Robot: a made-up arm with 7 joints.
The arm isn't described. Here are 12 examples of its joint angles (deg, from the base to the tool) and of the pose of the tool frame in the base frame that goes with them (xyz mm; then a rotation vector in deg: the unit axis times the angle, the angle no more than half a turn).
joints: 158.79 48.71 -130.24 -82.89 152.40 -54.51 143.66
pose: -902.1 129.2 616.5 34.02 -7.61 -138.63
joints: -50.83 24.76 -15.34 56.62 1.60 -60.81 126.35
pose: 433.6 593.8 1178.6 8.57 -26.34 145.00
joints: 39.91 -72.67 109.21 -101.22 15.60 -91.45 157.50
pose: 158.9 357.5 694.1 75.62 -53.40 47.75
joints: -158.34 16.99 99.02 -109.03 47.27 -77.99 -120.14
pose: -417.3 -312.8 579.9 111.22 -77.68 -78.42
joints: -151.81 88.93 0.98 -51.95 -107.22 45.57 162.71
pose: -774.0 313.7 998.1 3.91 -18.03 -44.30
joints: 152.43 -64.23 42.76 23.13 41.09 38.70 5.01
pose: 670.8 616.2 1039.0 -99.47 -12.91 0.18
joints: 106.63 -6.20 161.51 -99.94 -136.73 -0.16 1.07
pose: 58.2 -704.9 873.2 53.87 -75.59 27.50
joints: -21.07 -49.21 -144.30 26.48 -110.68 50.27 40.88
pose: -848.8 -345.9 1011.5 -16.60 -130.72 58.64
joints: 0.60 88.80 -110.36 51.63 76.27 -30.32 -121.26
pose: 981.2 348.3 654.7 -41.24 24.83 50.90
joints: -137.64 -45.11 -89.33 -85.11 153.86 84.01 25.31
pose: 518.5 308.8 772.3 -138.38 -52.78 23.47
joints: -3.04 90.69 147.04 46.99 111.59 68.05 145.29
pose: 1016.2 -21.6 786.2 55.23 19.80 156.14
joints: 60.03 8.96 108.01 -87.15 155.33 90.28 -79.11
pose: 552.5 102.2 759.0 110.45 -105.25 -91.92
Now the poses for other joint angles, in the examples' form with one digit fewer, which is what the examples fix.
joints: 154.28 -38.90 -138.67 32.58 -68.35 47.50 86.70
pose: 830 226 1064 120.7 20.6 102.6
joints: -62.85 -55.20 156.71 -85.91 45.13 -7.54 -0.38
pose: -218 80 1260 -67.0 -8.1 60.6
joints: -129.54 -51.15 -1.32 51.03 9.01 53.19 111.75
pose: 218 -213 1364 -11.1 -25.1 -144.5
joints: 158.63 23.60 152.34 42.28 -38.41 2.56 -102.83
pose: -183 102 1508 -54.6 -5.9 42.2
